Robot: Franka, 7 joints.
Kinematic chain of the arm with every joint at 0, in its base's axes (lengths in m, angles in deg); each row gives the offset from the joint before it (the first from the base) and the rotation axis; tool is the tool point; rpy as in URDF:
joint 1: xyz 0 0 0.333 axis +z
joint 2: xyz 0 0 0 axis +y
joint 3: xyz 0 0 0.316 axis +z
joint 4: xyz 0.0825 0 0 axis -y
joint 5: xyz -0.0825 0 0.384 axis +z
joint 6: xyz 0 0 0 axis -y
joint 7: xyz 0.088 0 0 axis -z
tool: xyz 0 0 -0.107 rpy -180 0 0
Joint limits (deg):
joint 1: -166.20..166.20
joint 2: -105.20..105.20
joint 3: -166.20..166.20
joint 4: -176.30..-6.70
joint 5: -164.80..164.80
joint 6: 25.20..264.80
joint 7: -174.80..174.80
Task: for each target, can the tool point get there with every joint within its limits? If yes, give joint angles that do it. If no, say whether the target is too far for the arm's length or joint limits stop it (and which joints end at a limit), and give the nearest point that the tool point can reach.
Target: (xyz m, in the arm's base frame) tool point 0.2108 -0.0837 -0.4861
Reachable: no: joint limits stop it (at a limit: joint 2) | nearest point 0.2210 -0.0877 -0.3588 | short by 0.128 m
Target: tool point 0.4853 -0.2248 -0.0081
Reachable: yes | joints 17.04 65.98 -31.76 -108.30 99.94 164.03 14.45
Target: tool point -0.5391 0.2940 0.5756
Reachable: yes | joints -129.29 7.43 -81.52 -106.37 -132.38 135.90 57.18
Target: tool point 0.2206 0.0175 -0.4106
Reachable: no: joint limits stop it (at a limit: joint 2) | nearest point 0.2262 0.0179 -0.3578 | short by 0.053 m
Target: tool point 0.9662 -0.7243 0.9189
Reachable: no: too far | nearest point 0.6176 -0.4630 0.7075 | short by 0.484 m
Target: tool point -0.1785 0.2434 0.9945
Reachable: yes | joints 113.15 -19.40 21.82 -71.50 -84.66 79.10 142.98
